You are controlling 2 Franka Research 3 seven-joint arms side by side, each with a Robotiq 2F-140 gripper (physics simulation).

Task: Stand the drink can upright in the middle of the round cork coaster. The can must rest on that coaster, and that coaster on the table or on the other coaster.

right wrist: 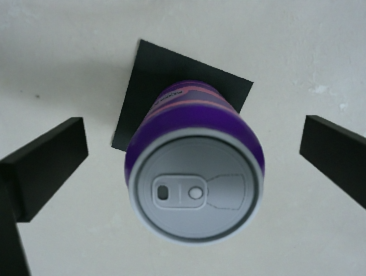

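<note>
The purple drink can [194, 117] is upright in the right wrist view, its grey lid with the pull tab facing the camera. Its base is hidden below the body; it appears to stand on a dark square coaster [131, 107]. My right gripper [194, 135] is open and empty, with one finger on each side of the can and a wide gap to it on both sides. The round cork coaster does not show in this view. My left gripper is not in view.
The pale table top [310, 50] surrounds the square coaster. The dark coaster sticks out from behind the can at the top, left and right.
</note>
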